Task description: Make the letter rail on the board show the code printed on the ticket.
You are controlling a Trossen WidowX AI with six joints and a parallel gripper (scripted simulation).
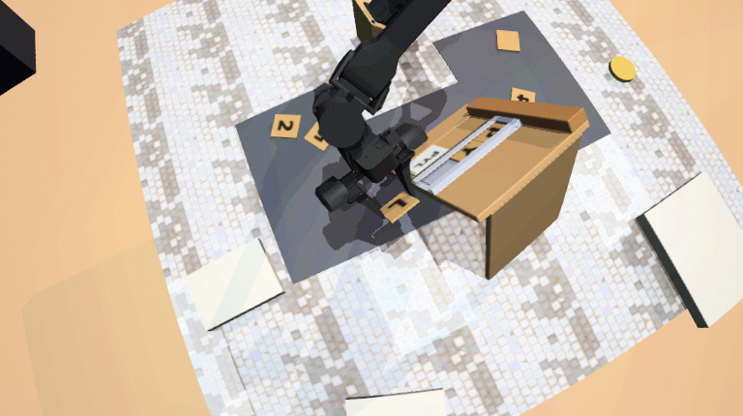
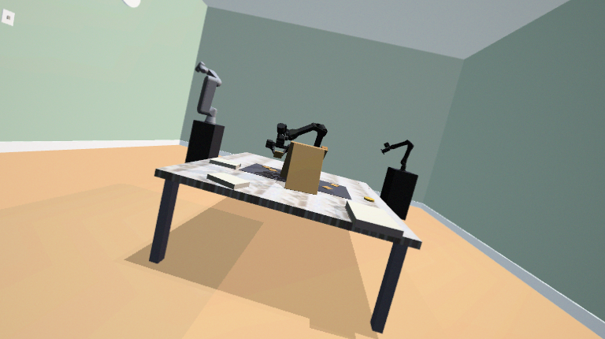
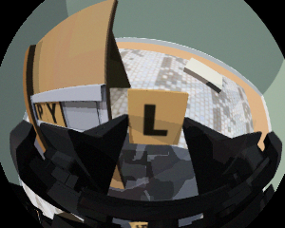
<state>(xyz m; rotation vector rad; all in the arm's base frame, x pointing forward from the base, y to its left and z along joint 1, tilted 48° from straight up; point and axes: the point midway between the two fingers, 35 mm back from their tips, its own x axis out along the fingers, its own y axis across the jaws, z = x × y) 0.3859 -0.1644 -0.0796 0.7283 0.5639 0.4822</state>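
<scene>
Now: gripper tip 15 cm to the right of the Y tile and 3 cm past it. Also, from my gripper tip: white ticket (10 cm to the left, 8 cm behind, 7 cm below); then L tile (right at my gripper tip); then P tile (21 cm to the left, 4 cm behind).
</scene>
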